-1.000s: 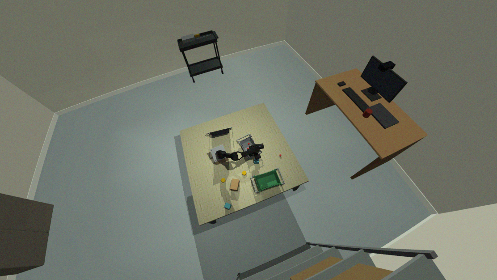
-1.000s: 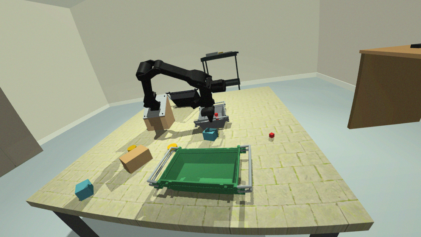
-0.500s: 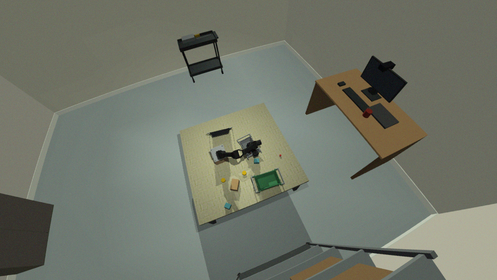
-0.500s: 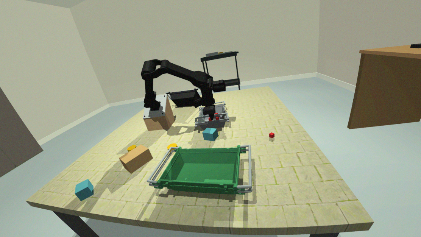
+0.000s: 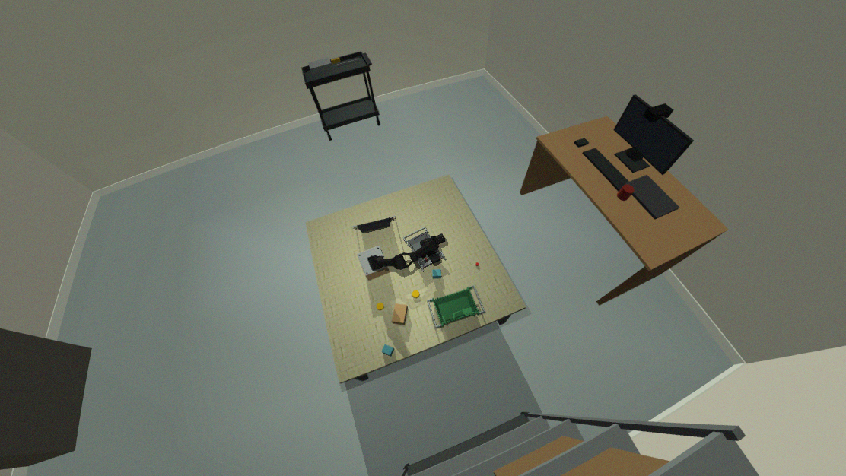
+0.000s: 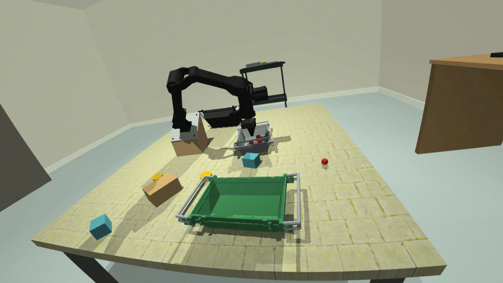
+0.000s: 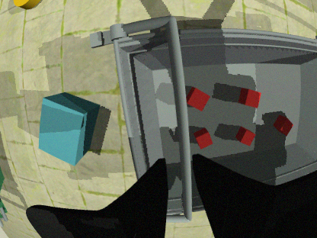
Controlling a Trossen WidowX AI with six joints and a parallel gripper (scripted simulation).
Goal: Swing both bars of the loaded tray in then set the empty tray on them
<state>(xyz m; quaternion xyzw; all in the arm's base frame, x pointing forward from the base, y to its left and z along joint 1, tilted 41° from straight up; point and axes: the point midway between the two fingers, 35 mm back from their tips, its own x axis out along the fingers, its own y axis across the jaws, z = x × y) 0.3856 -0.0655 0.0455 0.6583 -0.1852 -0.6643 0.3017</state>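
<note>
Right now my gripper tip is 44 cm to the right of the black tray, 30 cm past it and 2 cm above it. From my gripper tip the other things lie so: tan box (33 cm behind, 30 cm to the right, 6 cm below).
</note>
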